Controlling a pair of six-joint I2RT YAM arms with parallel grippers.
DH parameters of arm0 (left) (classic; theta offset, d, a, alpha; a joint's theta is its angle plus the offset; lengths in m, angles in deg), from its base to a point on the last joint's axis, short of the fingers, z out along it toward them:
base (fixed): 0 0 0 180
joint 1: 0 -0.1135 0.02 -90
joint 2: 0 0 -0.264 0
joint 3: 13.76 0 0.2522 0
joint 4: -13.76 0 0.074 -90
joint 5: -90 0 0 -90
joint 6: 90 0.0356 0 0
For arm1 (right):
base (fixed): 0 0 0 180
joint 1: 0 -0.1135 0.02 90
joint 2: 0 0 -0.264 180
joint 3: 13.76 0 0.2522 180
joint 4: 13.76 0 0.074 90
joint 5: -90 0 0 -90
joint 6: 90 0.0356 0 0
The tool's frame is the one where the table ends.
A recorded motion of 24 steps. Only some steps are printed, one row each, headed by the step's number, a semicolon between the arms.
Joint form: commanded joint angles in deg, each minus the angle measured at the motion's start. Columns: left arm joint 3, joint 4, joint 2, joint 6, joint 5, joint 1; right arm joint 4, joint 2, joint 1, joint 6, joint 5, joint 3.
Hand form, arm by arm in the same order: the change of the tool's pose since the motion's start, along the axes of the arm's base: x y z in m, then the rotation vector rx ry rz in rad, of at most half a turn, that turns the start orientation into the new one. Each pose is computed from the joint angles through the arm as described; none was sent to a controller.
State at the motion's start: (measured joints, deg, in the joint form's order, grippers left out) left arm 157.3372 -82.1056 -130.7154 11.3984 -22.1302 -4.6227; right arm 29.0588 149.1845 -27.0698 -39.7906 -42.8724 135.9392
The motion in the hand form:
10: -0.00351 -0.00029 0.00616 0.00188 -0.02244 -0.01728; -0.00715 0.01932 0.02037 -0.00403 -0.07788 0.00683
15: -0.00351 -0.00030 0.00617 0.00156 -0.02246 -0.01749; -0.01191 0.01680 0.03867 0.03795 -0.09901 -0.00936
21: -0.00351 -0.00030 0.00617 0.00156 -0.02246 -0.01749; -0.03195 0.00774 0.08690 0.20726 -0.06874 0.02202
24: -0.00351 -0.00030 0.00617 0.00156 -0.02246 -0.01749; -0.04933 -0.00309 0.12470 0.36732 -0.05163 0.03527
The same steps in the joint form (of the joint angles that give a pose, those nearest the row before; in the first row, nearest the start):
10: 0.43 -0.06 0.57 0.92 -0.59 -0.04; -2.01 -0.76 -2.16 -0.87 -2.84 1.66
15: 0.45 -0.07 0.56 0.92 -0.61 -0.04; -0.35 -2.91 -2.16 1.60 -2.56 1.66
21: 0.45 -0.07 0.56 0.92 -0.61 -0.04; 8.00 -9.47 -1.99 9.18 5.09 1.66
24: 0.45 -0.07 0.56 0.92 -0.61 -0.04; 13.40 -14.65 -1.51 15.85 11.74 1.66

